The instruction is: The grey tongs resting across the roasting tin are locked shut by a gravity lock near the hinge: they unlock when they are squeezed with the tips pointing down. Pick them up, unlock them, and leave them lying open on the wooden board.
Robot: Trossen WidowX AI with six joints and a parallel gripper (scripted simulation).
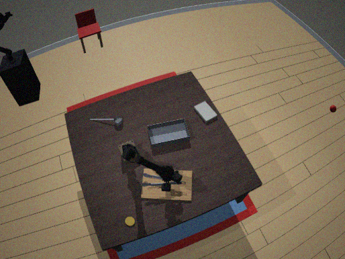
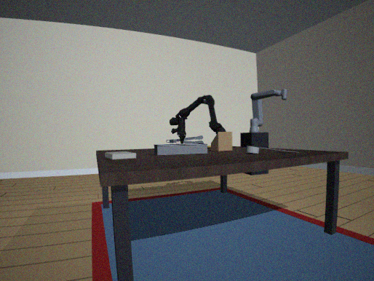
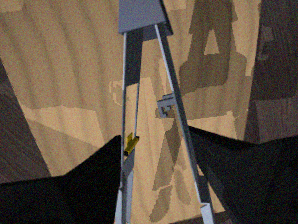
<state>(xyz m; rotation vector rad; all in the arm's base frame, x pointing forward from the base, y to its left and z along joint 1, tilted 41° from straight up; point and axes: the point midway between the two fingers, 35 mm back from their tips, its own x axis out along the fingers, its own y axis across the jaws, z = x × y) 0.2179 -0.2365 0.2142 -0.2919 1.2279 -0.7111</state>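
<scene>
Now: gripper tip 40 mm above the wooden board. Round my gripper tip: yellow disc 330 mm behind, 210 mm to the right, 40 mm below; grey roasting tin 130 mm ahead, 410 mm to the left, 20 mm below; white block 500 mm ahead, 540 mm to the left, 30 mm below.
</scene>
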